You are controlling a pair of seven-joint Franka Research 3 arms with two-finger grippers.
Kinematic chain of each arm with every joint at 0, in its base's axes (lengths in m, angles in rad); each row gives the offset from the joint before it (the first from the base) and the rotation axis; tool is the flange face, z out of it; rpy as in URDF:
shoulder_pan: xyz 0 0 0.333 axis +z
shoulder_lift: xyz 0 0 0 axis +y
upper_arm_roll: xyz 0 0 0.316 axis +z
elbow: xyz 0.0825 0 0 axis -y
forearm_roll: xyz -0.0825 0 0.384 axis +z
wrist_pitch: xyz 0 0 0 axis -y
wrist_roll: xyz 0.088 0 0 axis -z
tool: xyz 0 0 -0.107 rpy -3.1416 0 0
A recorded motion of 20 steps. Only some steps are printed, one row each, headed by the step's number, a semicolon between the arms.
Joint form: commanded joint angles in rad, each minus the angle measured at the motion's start. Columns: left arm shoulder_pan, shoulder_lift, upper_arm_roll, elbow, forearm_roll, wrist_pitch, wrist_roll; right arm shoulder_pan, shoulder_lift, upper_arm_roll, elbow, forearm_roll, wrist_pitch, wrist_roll.
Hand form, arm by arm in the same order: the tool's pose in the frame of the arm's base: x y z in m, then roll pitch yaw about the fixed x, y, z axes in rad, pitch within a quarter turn. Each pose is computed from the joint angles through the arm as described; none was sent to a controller.
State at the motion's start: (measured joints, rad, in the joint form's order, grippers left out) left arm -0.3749 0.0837 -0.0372 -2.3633 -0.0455 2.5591 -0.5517; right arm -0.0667 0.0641 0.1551 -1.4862 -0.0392 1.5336 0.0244
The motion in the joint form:
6: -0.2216 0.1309 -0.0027 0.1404 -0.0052 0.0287 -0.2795; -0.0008 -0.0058 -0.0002 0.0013 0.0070 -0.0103 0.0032
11: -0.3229 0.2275 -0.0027 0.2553 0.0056 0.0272 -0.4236; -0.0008 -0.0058 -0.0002 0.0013 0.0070 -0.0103 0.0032
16: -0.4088 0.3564 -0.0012 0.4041 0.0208 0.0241 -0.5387; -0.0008 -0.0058 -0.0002 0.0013 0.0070 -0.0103 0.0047
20: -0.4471 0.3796 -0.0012 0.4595 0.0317 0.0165 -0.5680; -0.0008 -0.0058 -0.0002 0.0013 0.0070 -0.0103 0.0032
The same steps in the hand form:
6: 0.4529 -0.3333 0.2924 3.0030 -0.0699 0.2423; 0.5664 0.0432 0.6284 3.1179 0.0185 0.0582
11: 0.4417 -0.3997 0.2843 2.9818 -0.0610 0.2776; 0.5664 0.0432 0.6284 3.1179 0.0185 0.0582
16: 0.4340 -0.4646 0.2676 2.9632 -0.0551 0.2981; 0.5664 0.0432 0.6284 3.1178 0.0185 0.0567
20: 0.4258 -0.4921 0.2758 2.9419 -0.0662 0.2826; 0.5664 0.0432 0.6284 3.1179 0.0185 0.0582

